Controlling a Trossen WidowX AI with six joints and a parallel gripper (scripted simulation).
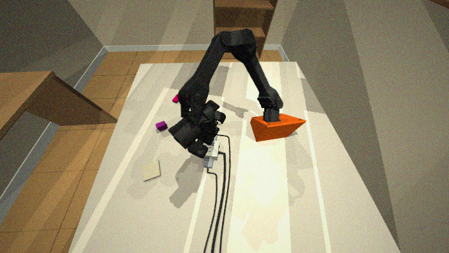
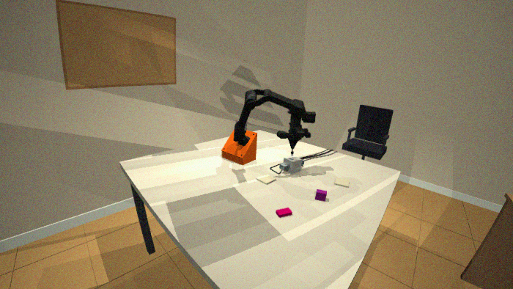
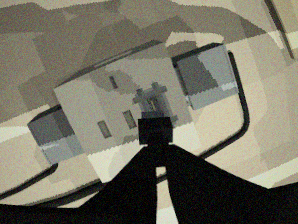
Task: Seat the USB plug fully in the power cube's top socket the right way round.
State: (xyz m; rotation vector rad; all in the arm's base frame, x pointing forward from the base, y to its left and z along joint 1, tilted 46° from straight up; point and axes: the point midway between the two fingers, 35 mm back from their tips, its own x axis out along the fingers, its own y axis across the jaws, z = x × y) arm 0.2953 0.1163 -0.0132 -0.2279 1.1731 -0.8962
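My gripper tip is now 20 mm above the dark USB plug. From my gripper tip the other things lie so: pale flat card (290 mm ahead, 90 mm to the left, 130 mm below).
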